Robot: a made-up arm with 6 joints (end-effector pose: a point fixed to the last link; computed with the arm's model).
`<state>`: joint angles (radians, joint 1 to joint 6).
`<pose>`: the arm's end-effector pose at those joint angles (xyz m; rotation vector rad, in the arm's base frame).
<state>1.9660 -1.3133 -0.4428 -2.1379 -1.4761 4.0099</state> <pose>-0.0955 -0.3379 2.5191 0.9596 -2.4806 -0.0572</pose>
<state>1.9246 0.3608 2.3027 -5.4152 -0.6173 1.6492</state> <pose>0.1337 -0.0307 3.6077 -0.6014 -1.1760 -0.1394</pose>
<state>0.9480 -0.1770 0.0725 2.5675 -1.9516 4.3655</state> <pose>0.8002 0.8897 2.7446 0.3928 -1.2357 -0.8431</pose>
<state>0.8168 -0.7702 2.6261 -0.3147 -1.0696 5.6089</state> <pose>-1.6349 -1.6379 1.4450 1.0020 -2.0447 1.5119</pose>
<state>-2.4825 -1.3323 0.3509 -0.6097 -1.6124 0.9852</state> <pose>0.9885 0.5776 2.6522 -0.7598 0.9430 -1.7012</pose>
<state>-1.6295 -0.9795 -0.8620 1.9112 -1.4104 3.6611</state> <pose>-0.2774 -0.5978 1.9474 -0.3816 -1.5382 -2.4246</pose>
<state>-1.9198 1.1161 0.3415 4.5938 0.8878 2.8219</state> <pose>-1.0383 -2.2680 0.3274 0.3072 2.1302 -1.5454</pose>
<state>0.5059 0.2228 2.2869 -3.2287 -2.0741 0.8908</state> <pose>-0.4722 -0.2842 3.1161 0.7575 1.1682 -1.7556</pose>
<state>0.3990 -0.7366 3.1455 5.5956 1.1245 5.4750</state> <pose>-1.4850 -0.7876 0.4819 0.3355 0.9087 -0.7941</pose>
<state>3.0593 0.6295 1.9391 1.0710 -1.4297 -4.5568</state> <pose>-1.2293 0.3280 3.3480 -1.1721 -1.8559 1.2400</pose>
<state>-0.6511 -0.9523 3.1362 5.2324 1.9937 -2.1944</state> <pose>-1.3058 0.7364 0.3256 1.2274 -1.3019 -1.1095</pose>
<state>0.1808 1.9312 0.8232 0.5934 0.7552 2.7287</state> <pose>2.2162 0.5064 -0.9400 -2.9339 -0.8807 0.6694</pose>
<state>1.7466 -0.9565 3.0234 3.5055 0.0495 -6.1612</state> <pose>0.3478 -1.9318 0.2102 0.1568 0.9299 -1.0890</pose>
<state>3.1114 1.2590 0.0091 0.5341 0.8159 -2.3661</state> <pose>-2.0978 -0.0331 -0.2416 -0.8091 2.4198 1.4066</pose>
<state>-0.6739 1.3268 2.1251 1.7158 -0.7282 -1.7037</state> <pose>1.7655 -1.6290 2.4851 -0.0238 -0.9612 -1.3147</pose>
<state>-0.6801 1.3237 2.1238 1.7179 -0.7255 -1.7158</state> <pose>1.7533 -1.6375 2.4912 -0.0208 -0.9712 -1.3124</pose>
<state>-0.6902 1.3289 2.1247 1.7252 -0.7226 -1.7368</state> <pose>1.7423 -1.6588 2.4816 -0.0185 -0.9810 -1.3121</pose>
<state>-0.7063 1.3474 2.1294 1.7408 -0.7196 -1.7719</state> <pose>1.7325 -1.7000 2.4467 -0.0174 -0.9907 -1.3149</pose>
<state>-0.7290 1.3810 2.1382 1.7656 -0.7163 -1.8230</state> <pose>1.7227 -1.7631 2.3822 -0.0173 -0.9998 -1.3205</pose>
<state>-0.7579 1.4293 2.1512 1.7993 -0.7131 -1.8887</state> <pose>1.7092 -1.8457 2.2878 -0.0185 -1.0077 -1.3290</pose>
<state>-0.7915 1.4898 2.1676 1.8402 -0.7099 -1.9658</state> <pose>1.6885 -1.9416 2.1670 -0.0206 -1.0134 -1.3390</pose>
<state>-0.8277 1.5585 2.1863 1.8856 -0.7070 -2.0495</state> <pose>1.6584 -2.0423 2.0268 -0.0229 -1.0164 -1.3497</pose>
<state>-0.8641 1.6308 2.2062 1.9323 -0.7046 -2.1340</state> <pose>1.6190 -2.1388 1.8765 -0.0246 -1.0163 -1.3601</pose>
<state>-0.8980 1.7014 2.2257 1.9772 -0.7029 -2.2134</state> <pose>1.5740 -2.2230 1.7275 -0.0257 -1.0134 -1.3696</pose>
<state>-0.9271 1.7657 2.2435 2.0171 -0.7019 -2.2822</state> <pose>1.5290 -2.2900 1.5902 -0.0259 -1.0077 -1.3780</pose>
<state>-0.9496 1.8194 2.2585 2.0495 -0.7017 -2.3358</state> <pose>1.4902 -2.3380 1.4749 -0.0260 -1.0001 -1.3851</pose>
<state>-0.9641 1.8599 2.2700 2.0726 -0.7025 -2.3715</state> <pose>1.4637 -2.3672 1.3878 -0.0264 -0.9917 -1.3909</pose>
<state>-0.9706 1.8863 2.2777 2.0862 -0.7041 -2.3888</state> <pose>1.4518 -2.3804 1.3311 -0.0280 -0.9830 -1.3955</pose>
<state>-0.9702 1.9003 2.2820 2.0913 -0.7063 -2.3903</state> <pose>1.4538 -2.3813 1.3011 -0.0306 -0.9742 -1.3990</pose>
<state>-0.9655 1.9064 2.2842 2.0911 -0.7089 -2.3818</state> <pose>1.4648 -2.3749 1.2883 -0.0341 -0.9655 -1.4019</pose>
